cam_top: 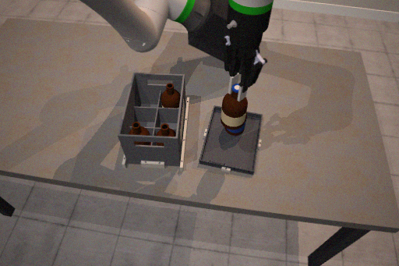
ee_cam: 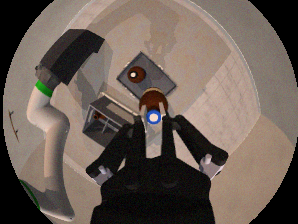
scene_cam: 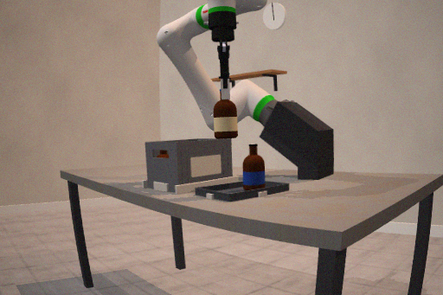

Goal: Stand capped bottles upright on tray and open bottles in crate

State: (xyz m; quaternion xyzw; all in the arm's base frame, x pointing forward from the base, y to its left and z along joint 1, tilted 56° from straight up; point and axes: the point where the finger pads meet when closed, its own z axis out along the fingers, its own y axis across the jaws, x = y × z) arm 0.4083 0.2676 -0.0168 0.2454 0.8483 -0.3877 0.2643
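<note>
The white-capped bottle is 25 cm below my hand, 10 cm behind it and 1 cm to the left of it. Round my hand: open bottle (25 cm below, 23 cm to the right, 14 cm behind); grey crate (26 cm to the right, 26 cm below, 4 cm behind); dark tray (33 cm below, 5 cm behind, 1 cm to the left).
</note>
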